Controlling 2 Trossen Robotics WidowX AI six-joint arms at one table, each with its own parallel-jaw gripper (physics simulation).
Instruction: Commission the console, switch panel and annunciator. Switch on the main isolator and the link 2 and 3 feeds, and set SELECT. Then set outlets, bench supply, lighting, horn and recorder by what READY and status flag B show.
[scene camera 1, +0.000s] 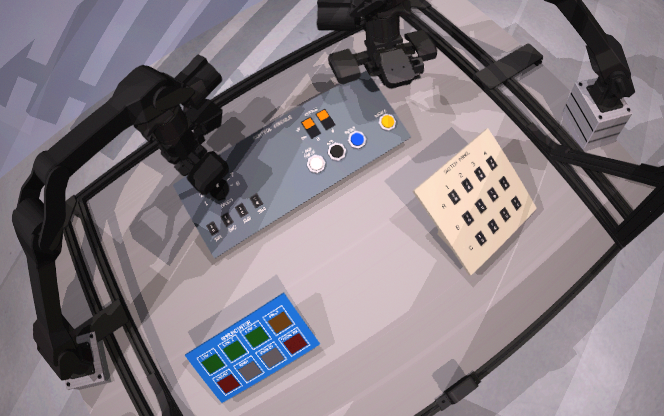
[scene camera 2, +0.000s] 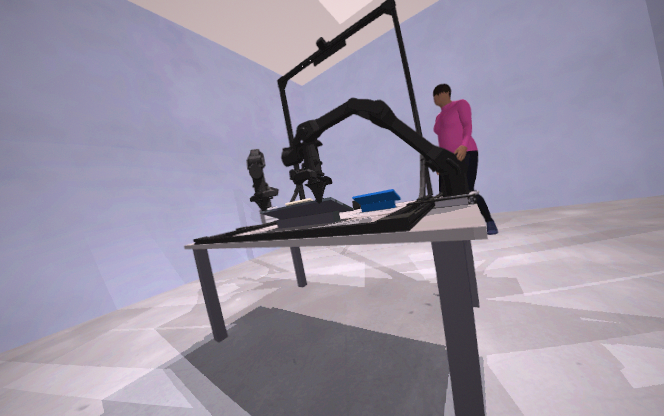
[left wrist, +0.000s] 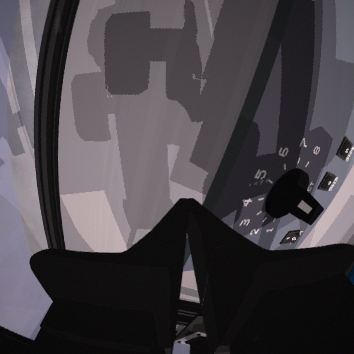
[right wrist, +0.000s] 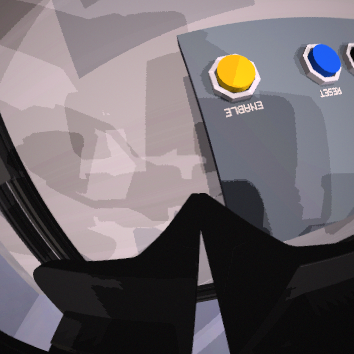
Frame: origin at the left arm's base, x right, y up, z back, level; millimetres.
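Seen in the pictures: left gripper, fingertip midpoint: (scene camera 1: 193, 170) (scene camera 2: 319, 203) (left wrist: 185, 204); right gripper, fingertip midpoint: (scene camera 1: 384, 83) (right wrist: 197, 199); left arm's base at its link origin: (scene camera 1: 79, 360) (scene camera 2: 456, 194) (left wrist: 202, 340); right arm's base at its link origin: (scene camera 1: 604, 97) (scene camera 2: 268, 208).
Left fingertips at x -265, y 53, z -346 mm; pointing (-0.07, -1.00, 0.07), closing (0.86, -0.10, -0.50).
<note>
Pixels of each thing's top centre, then the offset from my left fingertips to it. "pt": a spot on its surface instead.
- black SELECT knob at its top centre: (left wrist: 313, 217) (scene camera 1: 215, 183) dx +57, dy +20, dz -40 mm
- Status flags A at a spot on its surface: (scene camera 1: 308, 125) pt dx -5, dy -1, dz -221 mm
- B at a spot on its surface: (scene camera 1: 323, 116) pt dx -13, dy -1, dz -251 mm
- blue annunciator at its top centre: (scene camera 1: 242, 342) (scene camera 2: 374, 192) dx +324, dy +1, dz -10 mm
- rocker SW1 at its top centre: (left wrist: 291, 239) (scene camera 1: 212, 227) dx +111, dy -23, dz -7 mm
- white button at its top centre: (scene camera 1: 315, 161) dx +62, dy -14, dz -211 mm
- black button at its top centre: (scene camera 1: 336, 149) dx +52, dy -14, dz -252 mm
- blue RESET button at its top centre: (right wrist: 331, 58) (scene camera 1: 357, 137) dx +42, dy -14, dz -293 mm
- yellow ENABLE button at its top centre: (right wrist: 239, 70) (scene camera 1: 387, 119) dx +26, dy -14, dz -357 mm
The grey console (scene camera 1: 280, 165) (right wrist: 260, 135) bears the black SELECT knob (left wrist: 295, 197); its setting cannot be told. Status flags A (scene camera 1: 308, 125) and B (scene camera 1: 323, 116) both show orange in their upper halves. The cream switch panel (scene camera 1: 452, 235) has rows of black rockers, too small to read. The blue annunciator (scene camera 1: 311, 340) (scene camera 2: 376, 199) has dull green, brown, red and grey tiles; labels are blurred. My left gripper (scene camera 2: 320, 200) (left wrist: 185, 204) is shut and empty, above the console's SELECT end. My right gripper (scene camera 2: 262, 209) (right wrist: 197, 199) is shut and empty, beyond the console's ENABLE end.
The console also bears rocker SW1 (scene camera 1: 213, 228) and others beside it, a white button (scene camera 1: 316, 163), a black button (scene camera 1: 336, 151), a blue RESET button (scene camera 1: 357, 139) (right wrist: 325, 60) and a yellow ENABLE button (scene camera 1: 387, 121) (right wrist: 235, 73). Black rails edge the table. A person (scene camera 2: 452, 127) stands behind.
</note>
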